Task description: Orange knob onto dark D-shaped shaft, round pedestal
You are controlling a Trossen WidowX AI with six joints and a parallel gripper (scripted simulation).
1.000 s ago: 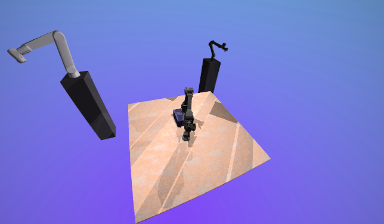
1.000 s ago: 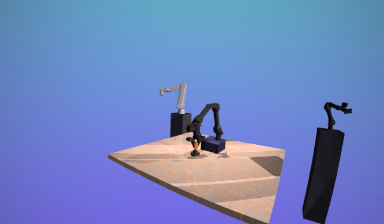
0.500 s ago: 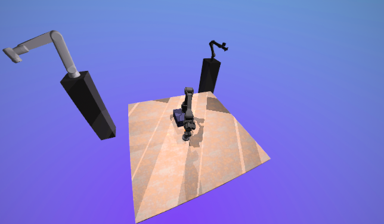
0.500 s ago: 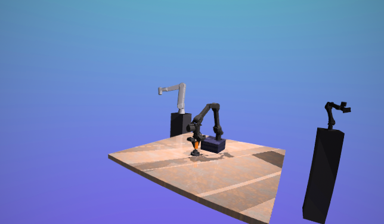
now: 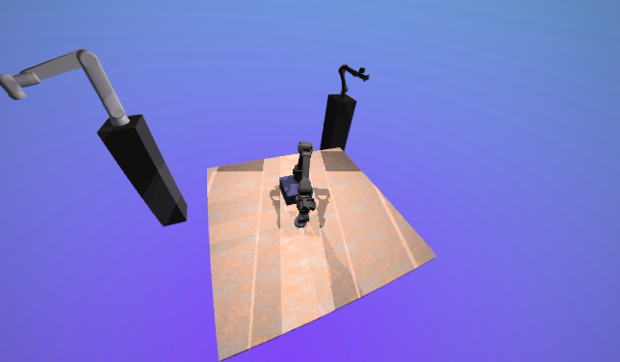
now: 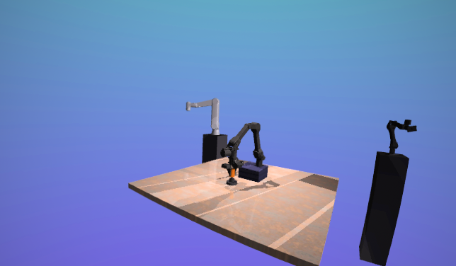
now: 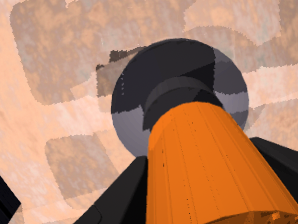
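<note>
Now: gripper tip 20 mm below the orange knob. Also, from my gripper tip: round pedestal 40 mm below.
</note>
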